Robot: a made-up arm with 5 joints.
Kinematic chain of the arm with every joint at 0, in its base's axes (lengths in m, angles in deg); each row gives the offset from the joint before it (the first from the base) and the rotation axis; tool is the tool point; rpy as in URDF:
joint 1: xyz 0 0 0.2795 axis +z
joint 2: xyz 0 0 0 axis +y
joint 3: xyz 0.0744 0 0.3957 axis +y
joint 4: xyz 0.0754 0 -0.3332 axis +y
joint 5: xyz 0.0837 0 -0.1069 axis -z
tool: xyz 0 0 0 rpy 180 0 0
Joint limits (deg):
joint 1: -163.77..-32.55
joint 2: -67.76..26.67
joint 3: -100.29..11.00
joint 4: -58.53..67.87
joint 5: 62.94..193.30
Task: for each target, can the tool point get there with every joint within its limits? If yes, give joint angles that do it. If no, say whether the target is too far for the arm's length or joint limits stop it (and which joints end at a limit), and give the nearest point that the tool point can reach.
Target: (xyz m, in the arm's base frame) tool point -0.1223 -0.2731 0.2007
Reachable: yes | joints -114.13 13.26 -10.01 -1.10 180.28
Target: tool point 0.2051 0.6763 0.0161
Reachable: no: joint limits stop it (at a limit: joint 2, joint 3, joint 4) | nearest point 0.0073 0.0242 0.2379 | short by 0.717 m
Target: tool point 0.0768 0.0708 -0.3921
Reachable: no: joint limits stop it (at a limit: joint 1, joint 2) | nearest point 0.1196 -0.0763 0.1334 | short by 0.547 m
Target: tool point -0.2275 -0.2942 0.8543
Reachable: yes | joints -127.71 -17.13 -71.39 -16.09 85.19
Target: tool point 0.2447 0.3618 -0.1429
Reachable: no: joint limits stop it (at a limit: joint 1, joint 2) | nearest point 0.0855 -0.0546 0.1441 | short by 0.530 m
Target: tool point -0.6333 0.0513 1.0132
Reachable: no: too far | nearest point -0.4787 -0.1394 0.8956 | short by 0.272 m
